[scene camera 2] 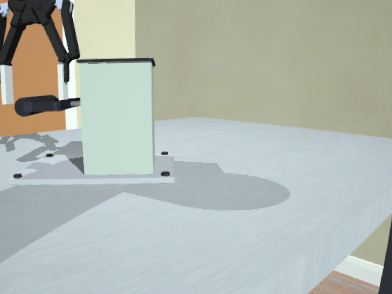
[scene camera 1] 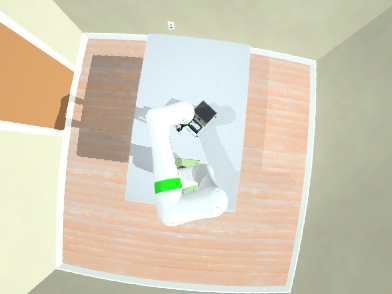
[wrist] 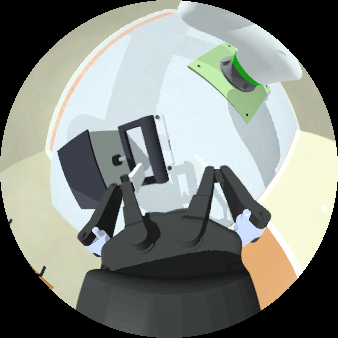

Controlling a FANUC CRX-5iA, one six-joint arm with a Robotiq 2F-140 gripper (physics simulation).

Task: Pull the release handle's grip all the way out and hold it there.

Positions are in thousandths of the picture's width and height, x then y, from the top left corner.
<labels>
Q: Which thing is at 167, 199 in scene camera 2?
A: My gripper.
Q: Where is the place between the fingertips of my gripper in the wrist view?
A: At 496, 490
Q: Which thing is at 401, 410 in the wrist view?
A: A base plate.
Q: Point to a release handle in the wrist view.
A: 268, 478
</labels>
